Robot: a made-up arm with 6 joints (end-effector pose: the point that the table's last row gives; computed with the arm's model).
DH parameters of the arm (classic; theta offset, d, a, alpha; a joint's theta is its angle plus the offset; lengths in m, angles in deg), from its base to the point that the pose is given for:
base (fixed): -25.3 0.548 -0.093 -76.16
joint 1: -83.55 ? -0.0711 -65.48
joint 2: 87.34 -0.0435 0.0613 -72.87
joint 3: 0 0.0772 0.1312 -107.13
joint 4: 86.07 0 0.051 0
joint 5: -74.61 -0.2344 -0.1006 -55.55
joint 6: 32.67 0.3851 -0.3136 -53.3
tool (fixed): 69.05 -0.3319 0 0
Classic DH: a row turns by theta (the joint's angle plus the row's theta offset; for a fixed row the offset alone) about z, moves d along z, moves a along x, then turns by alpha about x.
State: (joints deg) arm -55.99 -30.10 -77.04 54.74 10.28 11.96
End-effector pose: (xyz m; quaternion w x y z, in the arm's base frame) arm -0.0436 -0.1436 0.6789 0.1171 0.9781 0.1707 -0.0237
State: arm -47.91 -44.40 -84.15 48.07 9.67 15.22
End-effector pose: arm -0.0569 -0.0763 0.7314 0.1570 0.9669 0.0872 -0.1811
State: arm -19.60 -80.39 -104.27 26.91 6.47 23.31
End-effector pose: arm 0.0636 0.1121 0.7766 0.2427 0.7523 -0.1167 -0.6012
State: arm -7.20 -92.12 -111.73 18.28 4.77 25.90
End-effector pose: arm 0.1237 0.1694 0.7370 0.2839 0.6159 -0.1797 -0.7126
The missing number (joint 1, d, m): 0.1526
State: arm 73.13 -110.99 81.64 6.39 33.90 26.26
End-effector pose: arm -0.2678 0.0327 0.6466 0.3818 -0.8830 0.2730 -0.0089
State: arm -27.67 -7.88 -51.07 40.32 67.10 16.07
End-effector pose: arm -0.0215 -0.1817 0.5432 0.0359 0.9657 0.2149 0.1415
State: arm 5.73 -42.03 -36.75 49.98 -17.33 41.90
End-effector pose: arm -0.0702 -0.0718 0.6721 0.2461 -0.8579 0.0488 0.4484
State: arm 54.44 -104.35 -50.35 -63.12 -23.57 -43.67
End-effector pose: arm -0.0799 0.5660 0.7600 0.5949 -0.2783 0.7476 0.0991
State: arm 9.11 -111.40 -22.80 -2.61 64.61 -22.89
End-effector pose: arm -0.0985 -0.1565 0.7593 0.0243 0.9880 0.1148 -0.1008
